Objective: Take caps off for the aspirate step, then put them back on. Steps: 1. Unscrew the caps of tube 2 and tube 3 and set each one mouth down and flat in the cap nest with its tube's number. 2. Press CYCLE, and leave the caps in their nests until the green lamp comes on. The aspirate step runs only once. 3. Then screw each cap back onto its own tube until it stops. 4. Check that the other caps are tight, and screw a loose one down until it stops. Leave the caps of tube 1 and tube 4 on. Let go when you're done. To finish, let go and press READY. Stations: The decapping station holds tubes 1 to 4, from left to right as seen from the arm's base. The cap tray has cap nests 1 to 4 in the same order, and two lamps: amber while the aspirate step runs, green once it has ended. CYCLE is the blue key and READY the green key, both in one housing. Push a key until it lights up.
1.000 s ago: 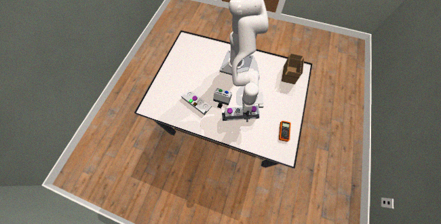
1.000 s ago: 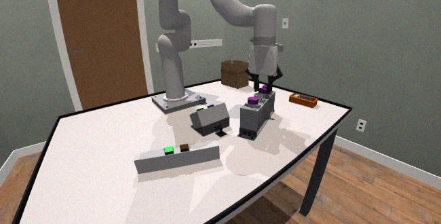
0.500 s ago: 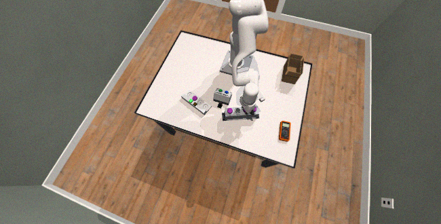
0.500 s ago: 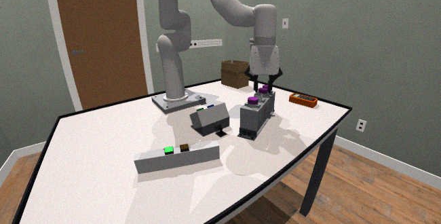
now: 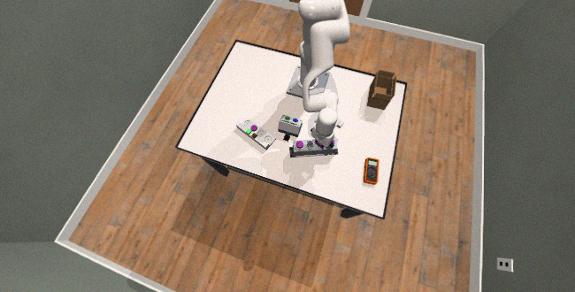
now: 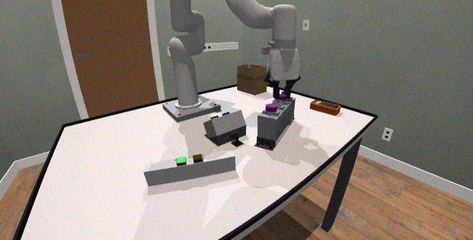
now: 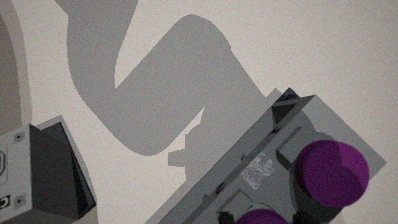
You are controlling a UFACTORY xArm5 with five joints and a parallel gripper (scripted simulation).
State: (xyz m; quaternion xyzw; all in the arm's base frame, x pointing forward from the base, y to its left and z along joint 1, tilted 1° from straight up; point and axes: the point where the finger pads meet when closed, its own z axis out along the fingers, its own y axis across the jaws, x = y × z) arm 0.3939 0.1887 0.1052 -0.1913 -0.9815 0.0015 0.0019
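My hand is 10 mm above the purple cap. Also, from my hand: key housing 190 mm to the right, 80 mm below, 80 mm behind; blue key 170 mm to the right, 100 mm behind, 60 mm below; grey decapping station 130 mm below, 20 mm to the right, 10 mm ahead.
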